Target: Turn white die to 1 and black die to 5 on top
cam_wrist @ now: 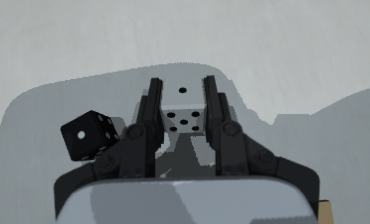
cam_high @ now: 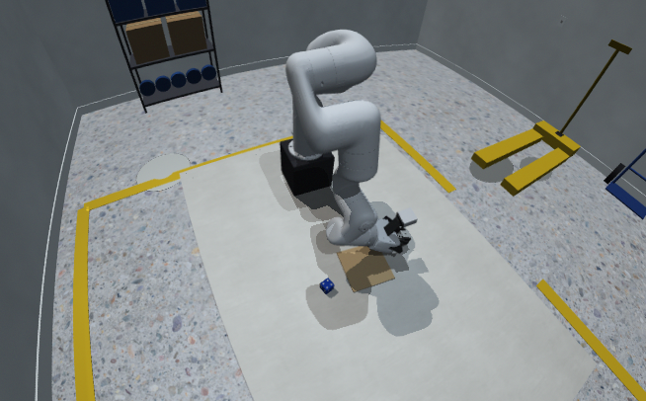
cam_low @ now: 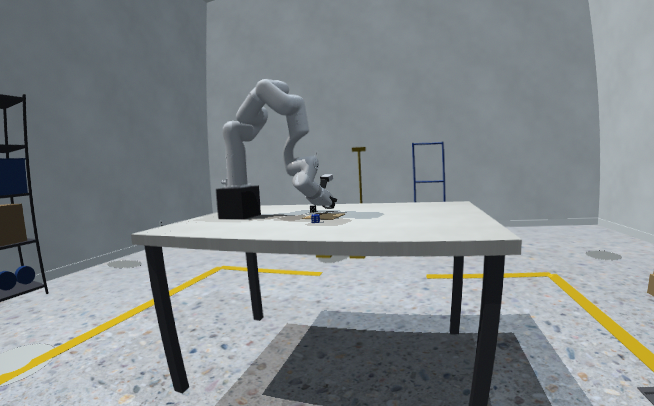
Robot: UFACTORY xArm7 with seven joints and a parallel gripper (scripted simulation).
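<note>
The white die is right at my hand. From my hand the other things lie so: black die: 80 mm behind, 20 mm below, 10 mm to the left; blue die: 290 mm to the right, 20 mm below, 10 mm ahead; tan mat: 150 mm to the right, 30 mm below, 10 mm ahead.
</note>
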